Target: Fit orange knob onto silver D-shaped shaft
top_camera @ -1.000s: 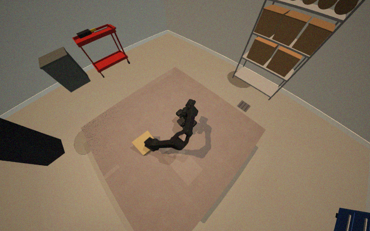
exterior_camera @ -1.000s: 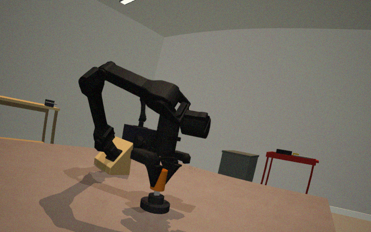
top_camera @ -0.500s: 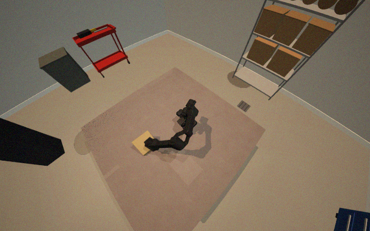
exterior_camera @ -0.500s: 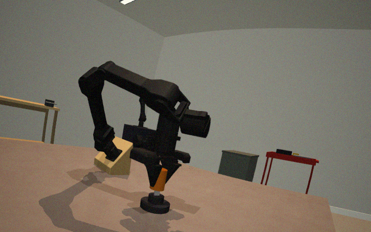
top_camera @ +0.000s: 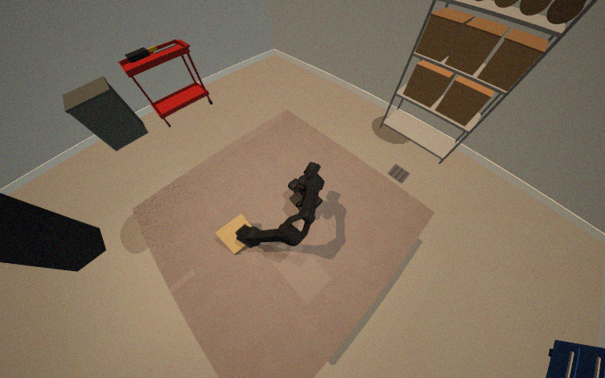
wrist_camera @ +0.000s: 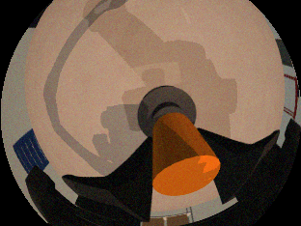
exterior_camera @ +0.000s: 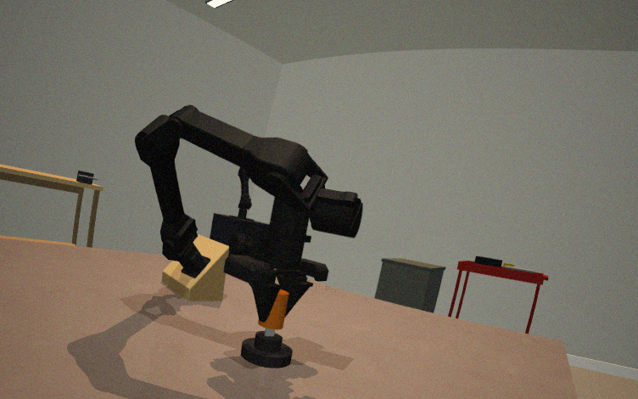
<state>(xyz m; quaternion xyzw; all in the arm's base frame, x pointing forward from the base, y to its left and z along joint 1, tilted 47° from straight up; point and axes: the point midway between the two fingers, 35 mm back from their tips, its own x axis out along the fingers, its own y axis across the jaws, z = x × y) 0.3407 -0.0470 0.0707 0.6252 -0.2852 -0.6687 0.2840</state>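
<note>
Now: gripper tip 30 mm below the orange knob. The rest, counted from my gripper tip: round black pedestal 40 mm below.
</note>
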